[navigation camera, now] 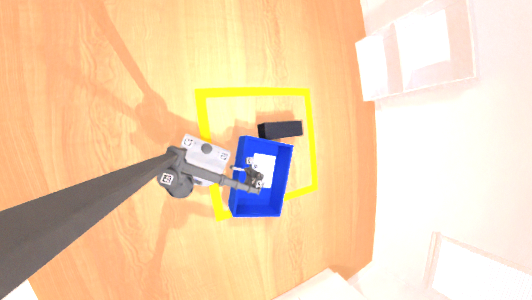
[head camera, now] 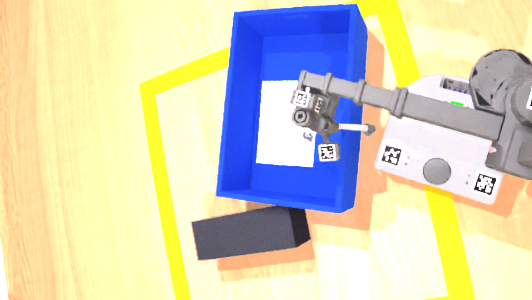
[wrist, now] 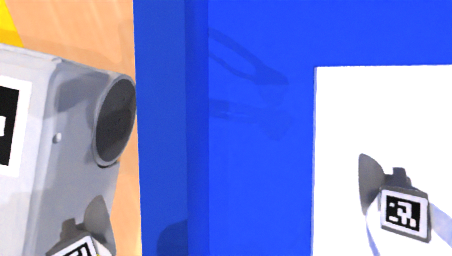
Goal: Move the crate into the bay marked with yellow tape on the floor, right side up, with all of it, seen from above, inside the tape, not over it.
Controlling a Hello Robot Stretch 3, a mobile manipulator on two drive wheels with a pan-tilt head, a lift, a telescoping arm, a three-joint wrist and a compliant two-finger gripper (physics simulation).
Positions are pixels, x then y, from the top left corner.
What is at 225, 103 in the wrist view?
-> A blue crate.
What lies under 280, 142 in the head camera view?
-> A white sheet.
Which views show the dark grey block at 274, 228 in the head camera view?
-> The navigation camera view and the head camera view only.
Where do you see a white sheet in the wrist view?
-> At 388, 112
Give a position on a blue crate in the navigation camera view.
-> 269, 202
